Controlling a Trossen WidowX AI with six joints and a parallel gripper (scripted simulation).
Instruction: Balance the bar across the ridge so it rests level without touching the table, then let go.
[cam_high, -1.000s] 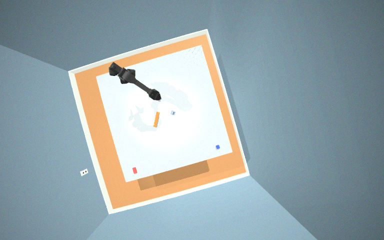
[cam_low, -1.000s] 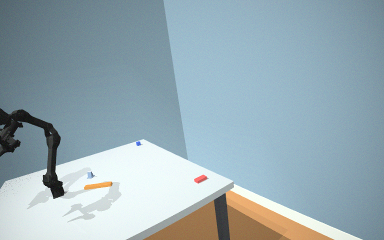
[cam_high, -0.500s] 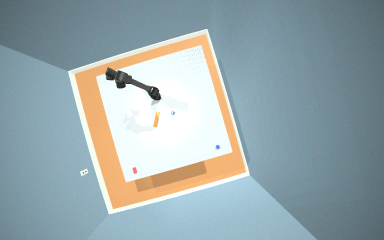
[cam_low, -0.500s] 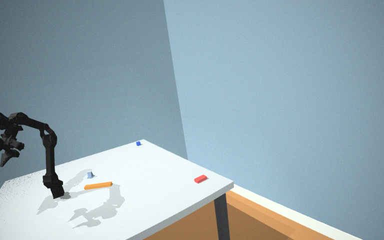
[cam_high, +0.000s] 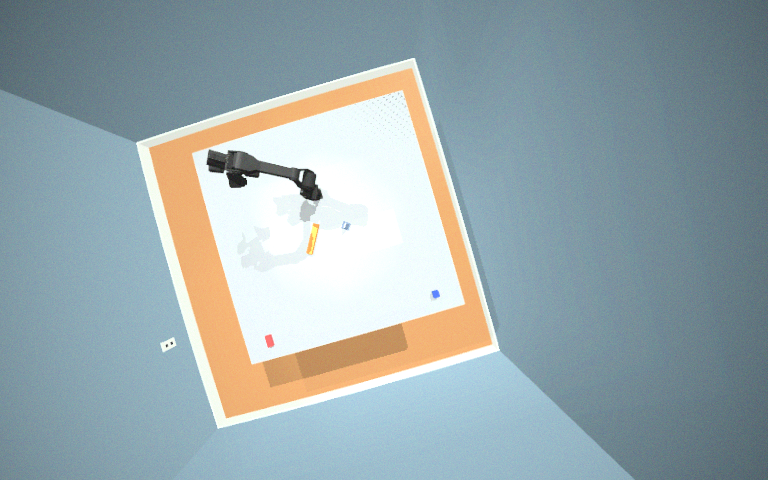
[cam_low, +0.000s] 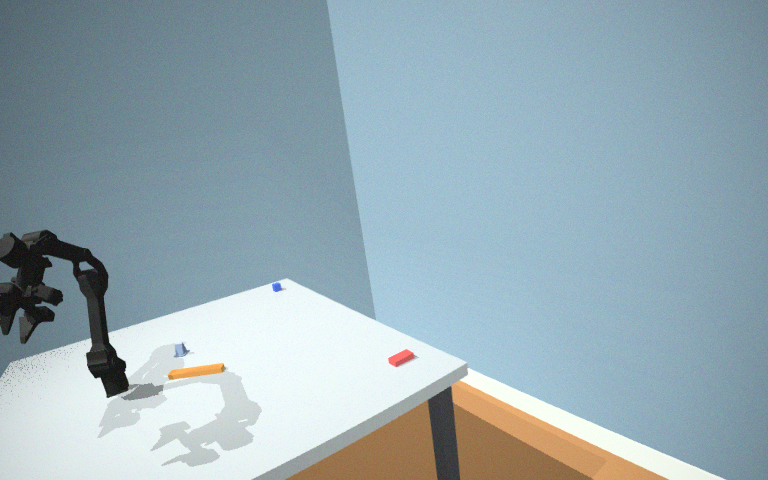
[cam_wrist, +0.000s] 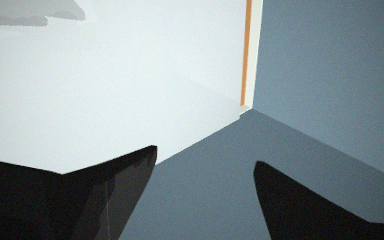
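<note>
Right now my gripper tip is 38 cm short of the orange bar, 18 cm to the right of it and 30 cm above it. Also, from my gripper tip: small blue cube (87 cm ahead, 76 cm to the left, 30 cm below); red block (87 cm ahead, 24 cm to the right, 30 cm below).
</note>
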